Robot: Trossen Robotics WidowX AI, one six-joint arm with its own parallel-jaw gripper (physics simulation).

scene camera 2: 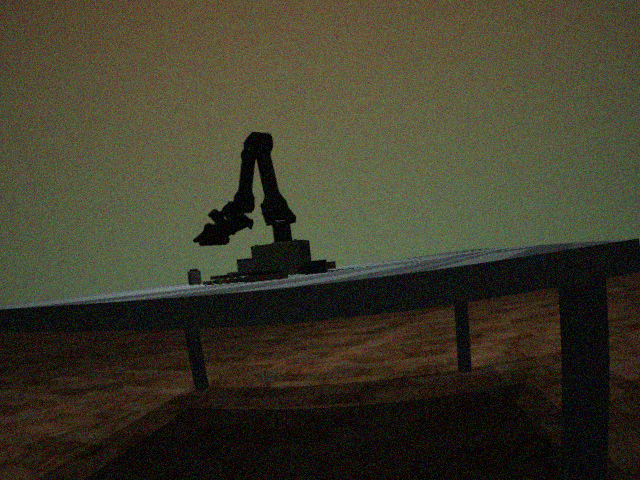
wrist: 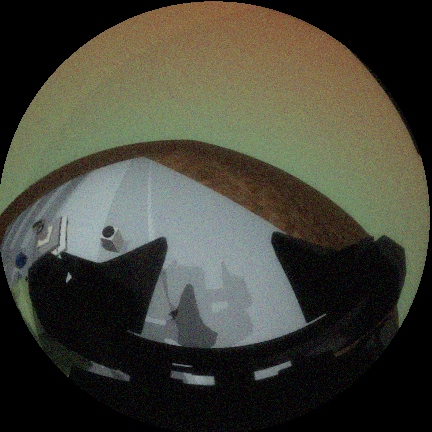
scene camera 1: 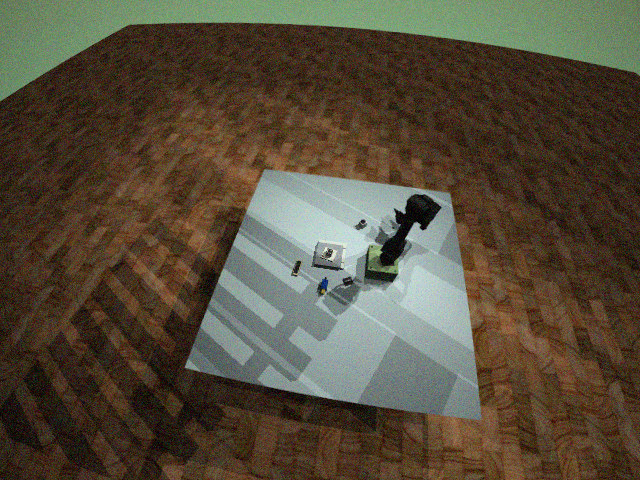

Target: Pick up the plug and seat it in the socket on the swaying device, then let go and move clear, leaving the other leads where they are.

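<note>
The device, a pale square plate (scene camera 1: 320, 262) with a white-framed dark socket (scene camera 1: 328, 253), lies left of the arm's base. It also shows at the left edge of the wrist view (wrist: 62, 234). A small blue piece with a yellow end (scene camera 1: 323, 284) lies in front of it, perhaps the plug or a lead end; which piece is the plug cannot be told for sure. Its blue part (wrist: 21, 260) shows at the wrist view's far left. My gripper (wrist: 219, 240) (scene camera 2: 197, 239) is open and empty, raised above the table behind the base, apart from the pieces.
A small pale block with a dark round top (scene camera 1: 361, 223) (scene camera 2: 194, 276) (wrist: 111, 238) stands behind the device. A dark strip with a pale rim (scene camera 1: 296, 268) lies left of the device, and a small dark box (scene camera 1: 347, 281) near the green base (scene camera 1: 374, 268). Shadows cross the table.
</note>
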